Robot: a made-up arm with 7 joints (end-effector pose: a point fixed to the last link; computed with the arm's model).
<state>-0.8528 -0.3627 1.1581 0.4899 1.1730 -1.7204 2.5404</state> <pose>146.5 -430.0 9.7 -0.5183 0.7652 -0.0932 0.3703</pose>
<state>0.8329 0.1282 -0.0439 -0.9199 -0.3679 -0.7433 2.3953</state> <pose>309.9 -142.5 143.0 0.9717 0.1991 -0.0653 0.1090</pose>
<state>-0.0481 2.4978 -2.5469 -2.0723 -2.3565 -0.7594 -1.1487</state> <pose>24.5 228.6 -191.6 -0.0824 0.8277 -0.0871 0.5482</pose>
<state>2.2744 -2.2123 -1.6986 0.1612 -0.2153 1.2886 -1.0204</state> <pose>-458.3 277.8 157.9 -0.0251 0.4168 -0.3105 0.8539</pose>
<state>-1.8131 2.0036 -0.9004 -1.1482 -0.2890 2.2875 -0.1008</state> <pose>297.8 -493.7 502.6 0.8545 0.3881 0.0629 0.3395</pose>
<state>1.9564 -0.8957 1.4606 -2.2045 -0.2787 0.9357 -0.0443</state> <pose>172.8 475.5 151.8 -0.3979 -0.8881 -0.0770 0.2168</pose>
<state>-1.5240 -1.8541 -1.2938 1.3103 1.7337 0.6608 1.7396</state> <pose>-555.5 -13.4 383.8 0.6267 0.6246 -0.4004 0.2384</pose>
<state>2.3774 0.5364 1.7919 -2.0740 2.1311 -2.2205 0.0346</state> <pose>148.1 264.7 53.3 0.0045 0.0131 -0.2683 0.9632</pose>
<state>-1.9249 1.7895 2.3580 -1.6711 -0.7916 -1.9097 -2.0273</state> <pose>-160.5 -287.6 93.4 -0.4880 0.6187 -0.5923 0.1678</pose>
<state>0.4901 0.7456 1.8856 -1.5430 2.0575 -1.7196 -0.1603</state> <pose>82.3 -83.8 -321.9 -0.7854 -0.0271 0.3289 0.5238</pose>
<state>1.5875 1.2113 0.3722 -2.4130 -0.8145 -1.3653 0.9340</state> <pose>-130.6 -180.9 124.7 0.7970 0.1441 0.5545 0.1914</pose>
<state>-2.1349 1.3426 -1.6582 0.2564 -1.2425 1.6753 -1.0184</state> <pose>354.8 -281.0 28.0 0.2205 -0.9045 0.3634 0.0335</pose>
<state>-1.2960 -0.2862 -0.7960 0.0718 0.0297 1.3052 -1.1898</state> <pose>101.3 -36.3 427.2 0.8582 -0.1303 -0.4795 0.1286</pose>
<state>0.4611 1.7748 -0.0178 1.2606 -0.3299 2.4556 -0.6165</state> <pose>11.4 -301.0 -193.1 0.4813 0.4010 0.5126 0.5872</pose>
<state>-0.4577 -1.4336 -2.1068 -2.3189 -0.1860 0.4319 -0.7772</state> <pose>-580.8 -80.9 -169.8 -0.7059 0.6015 0.2931 0.2325</pose>
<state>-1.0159 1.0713 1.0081 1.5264 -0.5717 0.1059 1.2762</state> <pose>-192.3 -880.3 213.5 0.2517 -0.3230 -0.8921 0.1908</pose>
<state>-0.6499 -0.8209 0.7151 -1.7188 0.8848 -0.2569 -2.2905</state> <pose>-23.4 3.4 57.1 -0.2563 -0.8977 0.0200 0.3579</pose>
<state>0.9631 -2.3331 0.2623 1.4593 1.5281 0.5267 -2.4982</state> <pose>-91.5 -321.1 -521.8 0.1236 0.7146 -0.6832 0.0858</pose>
